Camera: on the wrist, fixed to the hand. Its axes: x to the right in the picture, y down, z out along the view.
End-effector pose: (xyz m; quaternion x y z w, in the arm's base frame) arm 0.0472 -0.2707 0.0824 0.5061 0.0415 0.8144 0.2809
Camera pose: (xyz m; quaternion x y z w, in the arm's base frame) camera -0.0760 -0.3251 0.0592 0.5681 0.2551 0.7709 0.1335
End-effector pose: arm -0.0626 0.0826 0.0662 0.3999 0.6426 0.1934 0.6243
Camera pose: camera -0.1384 0.1585 0.1510 0.5552 0.6660 0.0131 0.4980
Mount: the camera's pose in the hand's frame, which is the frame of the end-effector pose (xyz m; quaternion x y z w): -0.0051 0.0887 -0.1039 0.2678 -0.0064 0.0023 0.9634
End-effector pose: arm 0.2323 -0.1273 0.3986 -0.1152 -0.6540 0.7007 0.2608
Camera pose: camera 0.2697 -0.0417 0.2988 -0.0382 -0.4438 0.8516 0.2763
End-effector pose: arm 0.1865 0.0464 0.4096 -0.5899 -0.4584 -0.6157 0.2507
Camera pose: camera 0.2112 -0.0844 0.4406 -0.5062 -0.6068 -0.4661 0.3980
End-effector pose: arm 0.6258 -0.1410 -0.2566 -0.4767 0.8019 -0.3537 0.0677
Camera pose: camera 0.5186 -0.0584 -0.2369 -0.4416 0.6785 -0.5523 0.1988
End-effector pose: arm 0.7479 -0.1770 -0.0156 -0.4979 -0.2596 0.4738 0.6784
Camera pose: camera 0.7973 -0.2213 -0.1351 -0.2956 -0.1264 0.5307 0.7842
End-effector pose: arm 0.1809 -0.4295 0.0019 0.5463 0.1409 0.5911 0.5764
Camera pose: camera 0.0488 -0.4119 0.0323 0.6848 0.2891 0.5296 0.4086
